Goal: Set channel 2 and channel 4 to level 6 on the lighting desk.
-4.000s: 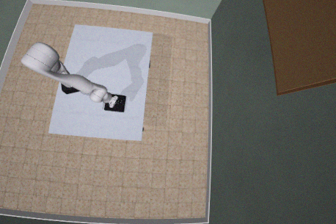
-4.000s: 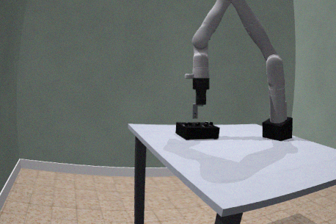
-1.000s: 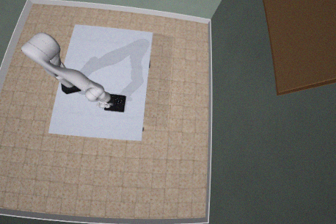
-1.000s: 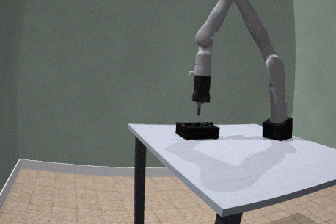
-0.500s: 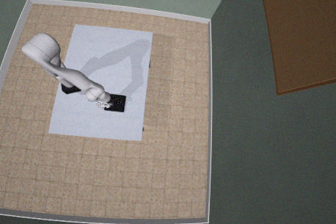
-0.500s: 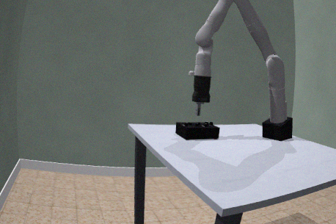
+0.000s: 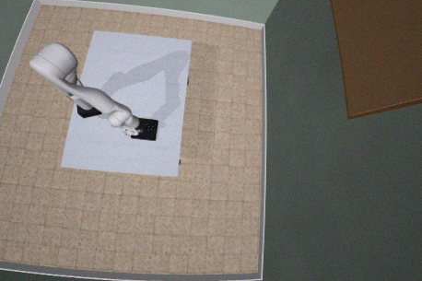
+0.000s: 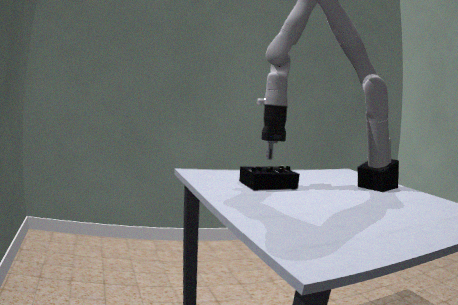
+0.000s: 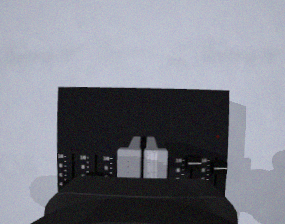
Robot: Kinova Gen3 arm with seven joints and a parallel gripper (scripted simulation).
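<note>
The channel 4 cap is 40 mm below my hand and 20 mm to the left of it. The rest, counted from my hand: channel 2 cap 40 mm below, 40 mm ahead, 30 mm to the left; then channel 3 cap 60 mm to the left, 40 mm below, 20 mm ahead; then channel 5 cap 60 mm to the left, 40 mm below, 30 mm behind.
</note>
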